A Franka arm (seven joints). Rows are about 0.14 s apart.
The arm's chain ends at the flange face. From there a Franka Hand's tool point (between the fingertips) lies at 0.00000 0.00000 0.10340 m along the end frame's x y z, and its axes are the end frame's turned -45 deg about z.
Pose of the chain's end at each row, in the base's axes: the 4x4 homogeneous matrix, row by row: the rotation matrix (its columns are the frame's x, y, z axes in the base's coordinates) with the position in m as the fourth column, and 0 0 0 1 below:
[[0.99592, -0.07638, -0.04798, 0.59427], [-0.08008, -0.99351, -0.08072, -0.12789], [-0.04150, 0.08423, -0.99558, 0.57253], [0, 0, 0, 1]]
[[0.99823, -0.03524, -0.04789, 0.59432], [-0.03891, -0.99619, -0.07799, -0.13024], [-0.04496, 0.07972, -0.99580, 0.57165], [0, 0, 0, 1]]
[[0.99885, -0.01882, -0.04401, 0.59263], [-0.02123, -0.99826, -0.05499, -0.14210], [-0.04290, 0.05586, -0.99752, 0.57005], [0, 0, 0, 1]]
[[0.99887, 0.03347, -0.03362, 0.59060], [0.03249, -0.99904, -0.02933, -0.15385], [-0.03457, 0.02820, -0.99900, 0.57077], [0, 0, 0, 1]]
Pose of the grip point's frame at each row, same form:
[[0.75823, 0.65021, -0.04798, 0.58931], [0.64589, -0.75914, -0.08072, -0.13624], [-0.08890, 0.03021, -0.99558, 0.46959], [0, 0, 0, 1]]
[[0.73077, 0.68094, -0.04789, 0.58937], [0.67690, -0.73193, -0.07799, -0.13830], [-0.08816, 0.02458, -0.99580, 0.46868], [0, 0, 0, 1]]
[[0.71960, 0.69299, -0.04401, 0.58808], [0.69086, -0.72089, -0.05499, -0.14779], [-0.06983, 0.00916, -0.99752, 0.46691], [0, 0, 0, 1]]
[[0.68264, 0.72997, -0.03362, 0.58712], [0.72940, -0.68345, -0.02933, -0.15688], [-0.04439, -0.00450, -0.99900, 0.46747], [0, 0, 0, 1]]

